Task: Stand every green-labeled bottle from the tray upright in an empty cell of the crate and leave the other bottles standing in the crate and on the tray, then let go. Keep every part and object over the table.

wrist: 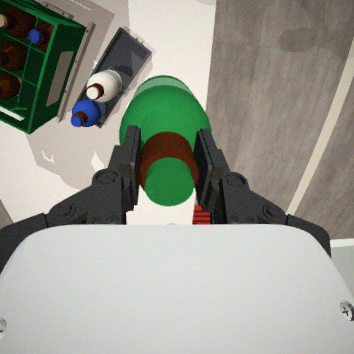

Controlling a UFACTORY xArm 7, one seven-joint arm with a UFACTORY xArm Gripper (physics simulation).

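Places are measured from the arm's base along level axes (x ahead, y left, z up), in centimetres.
Where they show: gripper, fingertip midpoint: (167, 146).
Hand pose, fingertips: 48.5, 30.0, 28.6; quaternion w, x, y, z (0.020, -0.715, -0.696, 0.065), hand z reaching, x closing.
Things, the pixels of their centre, and the offset from my fingertips, as dx, dy, dz. "spot": a spot on its surface instead. Level surfaces: height alone.
- green-labeled bottle, body centre: (164, 132) +0.7, -0.3, -4.3
- dark grey tray, surface spot: (131, 46) spot: -5.7, -11.6, -50.8
- white-labeled bottle, body centre: (102, 86) +4.1, -18.2, -43.0
- blue-labeled bottle, body centre: (86, 112) +11.0, -23.4, -43.0
- green crate, body centre: (53, 64) -1.7, -30.2, -42.5
- pale table top, its level: dz -51.3
My gripper (167, 146) is shut on the brown neck of a green-labeled bottle (165, 112) with a green cap, held high above the table, right of the tray. The dark grey tray (131, 46) lies at the upper left, with a white-labeled bottle (106, 84) and a blue-labeled bottle (89, 111) standing at its lower end. The green crate (41, 100) is at the far left and partly out of view. Several brown bottles stand in it, one with a blue cap (35, 36). The lower part of the held bottle is hidden behind its own shoulder.
The pale table top (175, 30) spreads under the tray and crate, and its edge runs down the right of the held bottle. Beyond it is a grey wood-look floor (270, 100) with a light strip. A red ribbed object (202, 215) shows partly below the right finger.
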